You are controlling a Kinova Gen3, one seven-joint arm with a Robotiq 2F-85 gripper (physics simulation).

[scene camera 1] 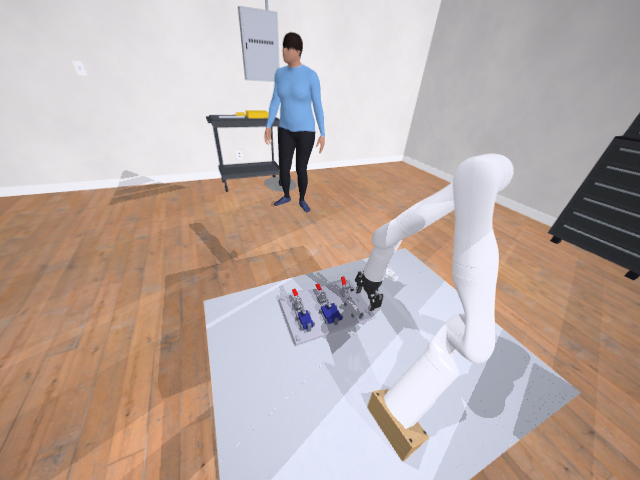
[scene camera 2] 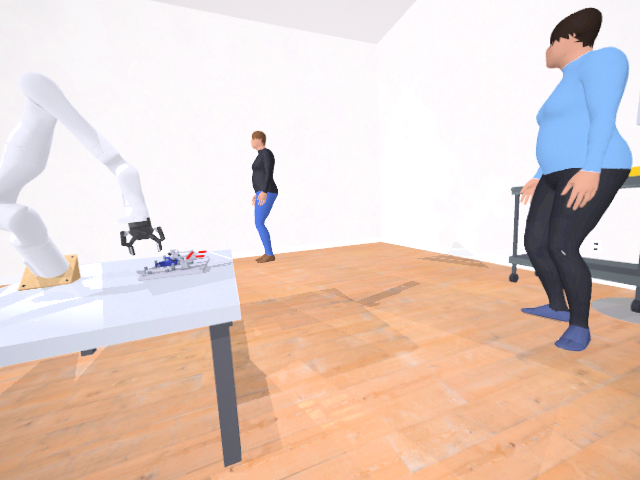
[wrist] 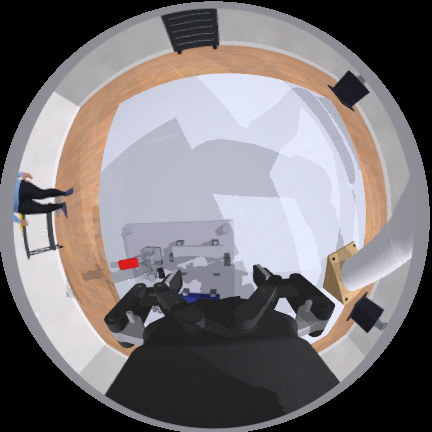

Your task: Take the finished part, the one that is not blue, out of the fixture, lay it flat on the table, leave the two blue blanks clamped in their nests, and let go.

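Where they show: gripper, between the fingertips: (scene camera 1: pixel 363 301) (scene camera 2: pixel 147 253) (wrist: pixel 216 275); arm's base, origin of its link: (scene camera 1: pixel 397 410) (scene camera 2: pixel 53 268) (wrist: pixel 351 273).
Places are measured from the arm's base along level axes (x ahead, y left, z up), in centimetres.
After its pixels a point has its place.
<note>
My gripper (scene camera 1: pixel 367 299) {x 33.6, y -14.5, z 3.7 cm} (scene camera 2: pixel 146 252) {x 33.6, y -14.5, z 3.7 cm} (wrist: pixel 216 275) {x 33.6, y -14.5, z 3.7 cm} is open and empty, fingers wide apart, above the fixture's end nest. The fixture (scene camera 1: pixel 297 339) (scene camera 2: pixel 155 274) {x 36.1, y -18.9, z -4.7 cm} (wrist: pixel 150 231) {x 46.1, y -20.3, z -4.7 cm} lies on the table. In the wrist view a pale grey block shape (wrist: pixel 197 251) {x 36.9, y -15.8, z -3.1 cm}, seemingly the finished part, lies among the small posts of that nest; its edges blend into the shadowed plate. The clamp with the red handle (scene camera 1: pixel 343 280) {x 48.9, y -15.7, z 1.4 cm} (wrist: pixel 128 263) {x 48.7, y -16.0, z 1.3 cm} stands beside it; its arm does not appear to reach over the block. Two blue blanks, one (scene camera 1: pixel 305 320) {x 40.3, y 8.0, z -2.1 cm} at the far nest and one (scene camera 1: pixel 329 312) {x 39.5, y -2.6, z -2.6 cm} (wrist: pixel 202 297) {x 38.1, y -6.2, z -2.7 cm} in the middle, sit in their nests.
The white table (scene camera 1: pixel 258 392) {x 26.1, y 31.8, z -6.2 cm} (scene camera 2: pixel 103 320) {x 29.6, y -61.0, z -6.2 cm} (wrist: pixel 200 170) {x 34.3, y -30.1, z -6.2 cm} carries the fixture and the arm's wooden base block (scene camera 1: pixel 390 421) {x -1.5, y 4.7, z 2.4 cm} (wrist: pixel 334 272) {x 6.2, y -2.3, z -2.3 cm}. Two more red clamp handles, one (scene camera 1: pixel 294 292) {x 54.1, y 6.0, z -0.5 cm} at the far nest and one (scene camera 1: pixel 318 286) {x 52.9, y -5.2, z -1.0 cm} in the middle, stick up. A person in light blue (scene camera 1: pixel 297 98) (scene camera 2: pixel 578 118) stands beyond the table.
</note>
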